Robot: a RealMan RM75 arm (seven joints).
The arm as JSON. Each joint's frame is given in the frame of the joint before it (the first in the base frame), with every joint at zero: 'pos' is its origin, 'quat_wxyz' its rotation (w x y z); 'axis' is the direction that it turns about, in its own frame. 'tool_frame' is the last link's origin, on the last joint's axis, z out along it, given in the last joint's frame.
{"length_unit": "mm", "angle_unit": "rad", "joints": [
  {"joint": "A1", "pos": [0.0, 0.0, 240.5], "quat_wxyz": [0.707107, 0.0, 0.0, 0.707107], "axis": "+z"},
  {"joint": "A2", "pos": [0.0, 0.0, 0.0], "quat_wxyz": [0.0, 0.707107, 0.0, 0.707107], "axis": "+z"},
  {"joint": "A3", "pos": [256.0, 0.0, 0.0], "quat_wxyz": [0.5, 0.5, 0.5, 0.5], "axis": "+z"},
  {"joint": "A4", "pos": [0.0, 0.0, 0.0], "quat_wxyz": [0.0, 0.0, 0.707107, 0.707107], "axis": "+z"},
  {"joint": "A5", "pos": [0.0, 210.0, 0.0], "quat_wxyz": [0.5, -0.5, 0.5, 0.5], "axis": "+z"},
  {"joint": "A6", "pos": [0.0, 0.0, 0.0], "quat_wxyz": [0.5, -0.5, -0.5, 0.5], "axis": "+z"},
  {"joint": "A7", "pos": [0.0, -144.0, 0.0], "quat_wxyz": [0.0, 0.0, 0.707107, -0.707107], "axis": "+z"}
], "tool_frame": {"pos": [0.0, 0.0, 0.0], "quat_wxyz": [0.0, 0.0, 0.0, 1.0]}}
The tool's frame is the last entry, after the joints.
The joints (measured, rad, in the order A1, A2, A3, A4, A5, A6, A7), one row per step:
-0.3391 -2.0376 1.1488 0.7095 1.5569 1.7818 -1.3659
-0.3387 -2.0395 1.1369 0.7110 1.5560 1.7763 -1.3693
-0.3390 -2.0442 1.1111 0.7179 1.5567 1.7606 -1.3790
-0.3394 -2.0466 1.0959 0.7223 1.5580 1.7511 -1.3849
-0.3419 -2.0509 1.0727 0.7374 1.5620 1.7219 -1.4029
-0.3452 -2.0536 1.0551 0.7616 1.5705 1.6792 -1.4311
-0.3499 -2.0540 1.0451 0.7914 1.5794 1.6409 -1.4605
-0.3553 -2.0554 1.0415 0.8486 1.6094 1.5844 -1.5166
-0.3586 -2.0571 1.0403 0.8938 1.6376 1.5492 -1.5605
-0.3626 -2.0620 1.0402 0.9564 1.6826 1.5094 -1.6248
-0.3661 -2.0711 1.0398 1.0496 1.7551 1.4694 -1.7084
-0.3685 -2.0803 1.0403 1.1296 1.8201 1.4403 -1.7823
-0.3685 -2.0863 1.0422 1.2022 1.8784 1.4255 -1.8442
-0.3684 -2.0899 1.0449 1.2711 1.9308 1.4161 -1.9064
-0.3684 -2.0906 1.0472 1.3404 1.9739 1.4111 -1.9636
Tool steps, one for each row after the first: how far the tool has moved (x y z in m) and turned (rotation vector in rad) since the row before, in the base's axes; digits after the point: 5 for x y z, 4 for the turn. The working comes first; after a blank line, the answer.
Tool pose at each row, in the base's axes (x y z in m, rotation vector in rad; the steps are taken from these numbers as rounded here):
-0.24035 0.26070 -0.00684 2.8743 0.5100 1.0581
-0.24063 0.26251 -0.00565 2.8829 0.5209 1.0708
-0.24096 0.26720 -0.00310 -2.8869 -0.5410 -1.0866
-0.24129 0.27000 -0.00145 -2.8655 -0.5483 -1.0851
-0.24143 0.27704 0.00139 -2.8259 -0.5644 -1.0684
-0.24172 0.28601 0.00465 -2.7863 -0.5865 -1.0322
-0.24068 0.29470 0.00865 -2.7573 -0.5969 -0.9948
-0.23825 0.30623 0.01344 -2.7322 -0.6144 -0.9196
-0.23590 0.31350 0.01703 -2.7184 -0.6248 -0.8644
-0.23186 0.32169 0.02110 -2.7036 -0.6419 -0.7929
-0.22521 0.33051 0.02731 -2.6861 -0.6475 -0.6939
-0.21901 0.33695 0.03299 -2.6638 -0.6536 -0.6149
-0.21355 0.34082 0.03910 -2.6453 -0.6512 -0.5461
-0.20792 0.34386 0.04598 -2.6236 -0.6517 -0.4873
-0.20112 0.34639 0.05453 -2.5985 -0.6427 -0.4406

-0.00028 0.00181 0.00119 0.0120 -0.0032 0.0105
-0.00033 0.00469 0.00255 0.0271 -0.0029 0.0226
-0.00033 0.00280 0.00165 0.0157 -0.0006 0.0133
-0.00014 0.00704 0.00284 0.0307 0.0077 0.0279
-0.00029 0.00897 0.00326 0.0316 0.0204 0.0342
0.00104 0.00869 0.00400 0.0269 0.0229 0.0237
0.00243 0.01153 0.00479 0.0256 0.0485 0.0319
0.00235 0.00727 0.00359 0.0146 0.0364 0.0201
0.00404 0.00819 0.00407 0.0135 0.0472 0.0268
0.00665 0.00882 0.00621 0.0202 0.0683 0.0252
0.00620 0.00644 0.00568 0.0209 0.0551 0.0239
0.00546 0.00387 0.00611 0.0185 0.0497 0.0157
0.00563 0.00304 0.00688 0.0192 0.0427 0.0169
0.00680 0.00253 0.00855 0.0248 0.0366 0.0099

